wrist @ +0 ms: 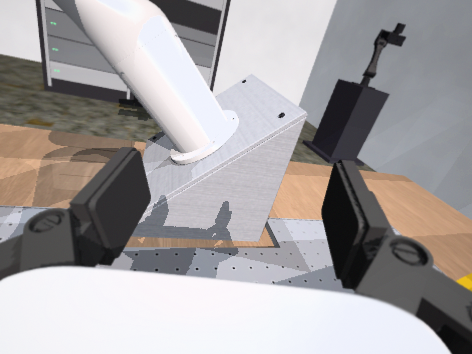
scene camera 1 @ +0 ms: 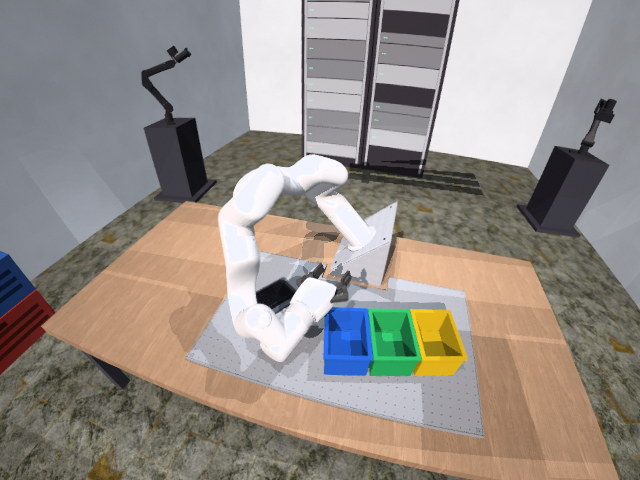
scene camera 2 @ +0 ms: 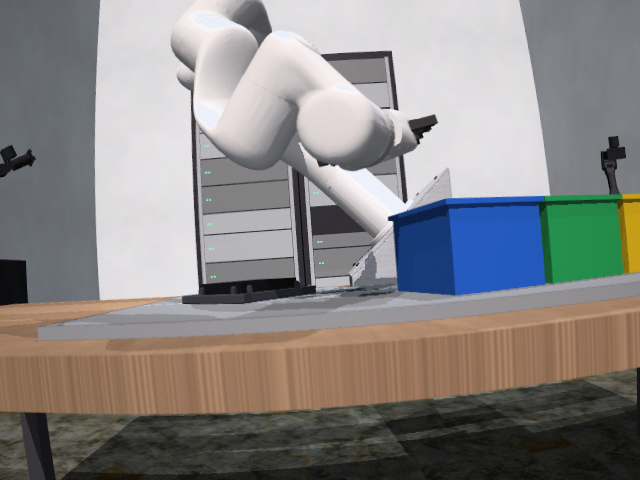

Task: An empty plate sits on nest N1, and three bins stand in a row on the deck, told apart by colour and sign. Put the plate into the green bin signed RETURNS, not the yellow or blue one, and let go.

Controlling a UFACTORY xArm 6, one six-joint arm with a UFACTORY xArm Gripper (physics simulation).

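Frame: origin at the arm's base, x ahead, y left, z up, level; centimetres.
Seen in the pictures: gripper, fingertip midpoint: (wrist: pixel 234 179) (scene camera 1: pixel 335 270); arm's base, link origin: (wrist: pixel 205 138) (scene camera 1: pixel 362 239).
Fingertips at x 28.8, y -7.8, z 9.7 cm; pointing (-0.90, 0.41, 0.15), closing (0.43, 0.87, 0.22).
Offsets run from my fingertips to a thing's middle. "pt": to the spot under its first point.
My gripper (scene camera 1: pixel 331 276) (wrist: pixel 234 179) is open and empty, raised above the deck and facing the arm's base. The green bin (scene camera 1: pixel 392 365) (scene camera 2: pixel 584 242) stands between the blue bin (scene camera 1: pixel 345 365) (scene camera 2: pixel 496 248) and the yellow bin @[pt dy +31.3, dx +17.5, dz -15.4 cm] (scene camera 1: pixel 437 366) (scene camera 2: pixel 629 235). No plate shows in the visible part of the green bin. A low dark nest @[pt dy -25.2, dx +3.6, dz -20.4 cm] (scene camera 2: pixel 217 299) lies on the deck left of the bins. A black gridded piece @[dy -21.0, dx -3.5, dz -19.1 cm] (scene camera 1: pixel 276 293) shows there, partly hidden by the arm; I cannot tell plate from nest. The bins' signs are not readable.
The arm's slanted metal base block (scene camera 1: pixel 383 258) (wrist: pixel 225 205) stands behind the bins, close to the gripper in the first scene view. The perforated deck (scene camera 1: pixel 449 408) (scene camera 2: pixel 155 328) lies on the wooden table (scene camera 1: pixel 558 413) (scene camera 2: pixel 310 377). The arm arches over the nest side.
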